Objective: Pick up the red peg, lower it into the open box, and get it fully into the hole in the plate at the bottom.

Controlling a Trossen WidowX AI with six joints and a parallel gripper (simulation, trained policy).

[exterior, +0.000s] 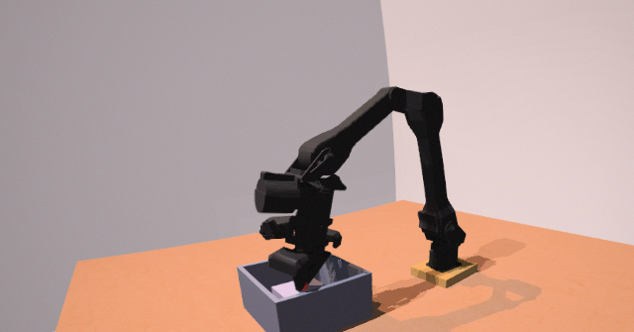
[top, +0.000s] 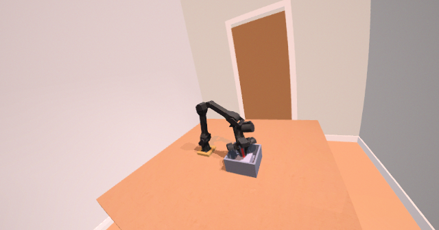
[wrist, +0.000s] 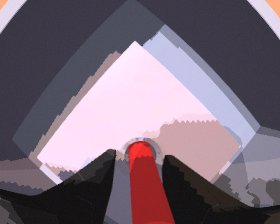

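The red peg lies 10 mm above my gripper tip. The rest, counted from my gripper tip: pale plate: 20 mm below; grey box: 40 mm below.
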